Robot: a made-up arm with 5 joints. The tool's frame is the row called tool.
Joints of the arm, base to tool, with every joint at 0 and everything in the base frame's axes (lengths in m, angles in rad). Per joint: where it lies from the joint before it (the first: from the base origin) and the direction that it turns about. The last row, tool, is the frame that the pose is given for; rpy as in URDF.
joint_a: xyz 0.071 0 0.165 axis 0 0 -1
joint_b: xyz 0.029 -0.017 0.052 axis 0 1 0
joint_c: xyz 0.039 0 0.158 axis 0 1 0
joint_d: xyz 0.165 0 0.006 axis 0 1 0
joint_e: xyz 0.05 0.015 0 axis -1 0 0
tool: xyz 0 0 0 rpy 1.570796 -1.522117 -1.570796
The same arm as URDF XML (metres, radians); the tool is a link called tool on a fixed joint. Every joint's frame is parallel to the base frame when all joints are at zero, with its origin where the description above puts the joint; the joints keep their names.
<robot name="arm">
  <joint name="tool_fixed" type="fixed">
    <parent link="link5"/>
    <child link="tool"/>
    <origin xyz="0 0 0" rpy="1.5708 -1.5221 -1.5708"/>
  </joint>
  <joint name="joint_e" type="continuous">
    <parent link="link4"/>
    <child link="link5"/>
    <origin xyz="0.05 0.015 0"/>
    <axis xyz="-1 0 0"/>
  </joint>
  <joint name="joint_d" type="continuous">
    <parent link="link3"/>
    <child link="link4"/>
    <origin xyz="0.165 0 0.006"/>
    <axis xyz="0 1 0"/>
  </joint>
  <joint name="joint_c" type="continuous">
    <parent link="link2"/>
    <child link="link3"/>
    <origin xyz="0.039 0 0.158"/>
    <axis xyz="0 1 0"/>
  </joint>
  <joint name="joint_b" type="continuous">
    <parent link="link1"/>
    <child link="link2"/>
    <origin xyz="0.029 -0.017 0.052"/>
    <axis xyz="0 1 0"/>
  </joint>
  <joint name="joint_a" type="continuous">
    <parent link="base_link"/>
    <child link="link1"/>
    <origin xyz="0.071 0 0.165"/>
    <axis xyz="0 0 -1"/>
  </joint>
  <link name="base_link"/>
  <link name="link1"/>
  <link name="link2"/>
  <link name="link3"/>
  <link name="link4"/>
  <link name="link5"/>
  <link name="tool"/>
</robot>

